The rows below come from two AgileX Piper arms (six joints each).
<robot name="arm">
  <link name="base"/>
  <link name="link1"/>
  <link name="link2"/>
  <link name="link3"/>
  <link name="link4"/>
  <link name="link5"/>
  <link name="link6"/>
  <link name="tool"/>
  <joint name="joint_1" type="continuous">
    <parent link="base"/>
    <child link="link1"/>
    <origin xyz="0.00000 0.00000 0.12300" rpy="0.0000 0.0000 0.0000"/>
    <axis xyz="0 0 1"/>
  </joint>
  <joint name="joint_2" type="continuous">
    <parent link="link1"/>
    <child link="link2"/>
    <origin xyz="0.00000 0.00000 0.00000" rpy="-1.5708 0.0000 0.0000"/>
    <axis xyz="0 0 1"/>
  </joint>
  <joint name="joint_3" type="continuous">
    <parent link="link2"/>
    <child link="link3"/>
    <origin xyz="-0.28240 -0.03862 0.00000" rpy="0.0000 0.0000 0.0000"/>
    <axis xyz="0 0 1"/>
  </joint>
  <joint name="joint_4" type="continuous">
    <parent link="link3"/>
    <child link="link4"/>
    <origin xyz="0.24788 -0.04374 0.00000" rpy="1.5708 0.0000 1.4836"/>
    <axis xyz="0 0 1"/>
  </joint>
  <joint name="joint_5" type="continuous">
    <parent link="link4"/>
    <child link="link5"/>
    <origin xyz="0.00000 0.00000 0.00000" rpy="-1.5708 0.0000 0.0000"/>
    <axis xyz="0 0 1"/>
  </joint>
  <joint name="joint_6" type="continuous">
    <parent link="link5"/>
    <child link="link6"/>
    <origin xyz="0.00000 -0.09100 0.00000" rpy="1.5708 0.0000 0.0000"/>
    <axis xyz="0 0 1"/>
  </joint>
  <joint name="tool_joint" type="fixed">
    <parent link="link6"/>
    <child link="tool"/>
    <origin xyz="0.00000 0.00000 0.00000" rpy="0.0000 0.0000 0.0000"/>
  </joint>
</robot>
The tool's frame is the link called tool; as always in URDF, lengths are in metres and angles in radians. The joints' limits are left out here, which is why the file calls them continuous.
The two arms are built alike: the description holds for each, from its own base.
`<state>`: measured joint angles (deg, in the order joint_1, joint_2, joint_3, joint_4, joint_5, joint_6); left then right.
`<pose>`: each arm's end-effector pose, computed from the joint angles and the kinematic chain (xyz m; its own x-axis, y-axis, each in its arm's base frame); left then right.
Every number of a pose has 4 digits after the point.
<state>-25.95 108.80 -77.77 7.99 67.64 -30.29 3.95 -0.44 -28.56 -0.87 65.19 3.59</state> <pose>0.3262 -0.1457 0.1975 -0.9998 -0.0181 -0.0048 -0.0186 0.9897 0.1418 -0.0091 -0.0019 0.2708 -0.5191 0.0205 -0.8545 -0.0280 0.9988 0.0410</pose>
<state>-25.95 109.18 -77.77 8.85 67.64 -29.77 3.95 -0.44 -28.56 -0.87 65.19 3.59</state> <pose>0.3272 -0.1448 0.1953 -1.0000 -0.0025 -0.0035 -0.0030 0.9876 0.1567 -0.0091 -0.0019 0.2708 -0.5191 0.0205 -0.8545 -0.0280 0.9988 0.0410</pose>
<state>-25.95 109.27 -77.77 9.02 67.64 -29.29 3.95 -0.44 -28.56 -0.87 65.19 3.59</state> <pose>0.3275 -0.1447 0.1948 -1.0000 0.0071 -0.0019 0.0067 0.9871 0.1598 -0.0091 -0.0019 0.2708 -0.5191 0.0205 -0.8545 -0.0280 0.9988 0.0410</pose>
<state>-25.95 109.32 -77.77 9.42 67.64 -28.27 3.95 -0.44 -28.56 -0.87 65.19 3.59</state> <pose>0.3278 -0.1442 0.1946 -0.9996 0.0278 -0.0009 0.0273 0.9858 0.1657 -0.0091 -0.0019 0.2708 -0.5191 0.0205 -0.8545 -0.0280 0.9988 0.0410</pose>
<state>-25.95 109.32 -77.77 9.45 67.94 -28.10 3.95 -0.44 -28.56 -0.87 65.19 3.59</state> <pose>0.3274 -0.1439 0.1946 -0.9995 0.0302 0.0040 0.0304 0.9852 0.1686 -0.0091 -0.0019 0.2708 -0.5191 0.0205 -0.8545 -0.0280 0.9988 0.0410</pose>
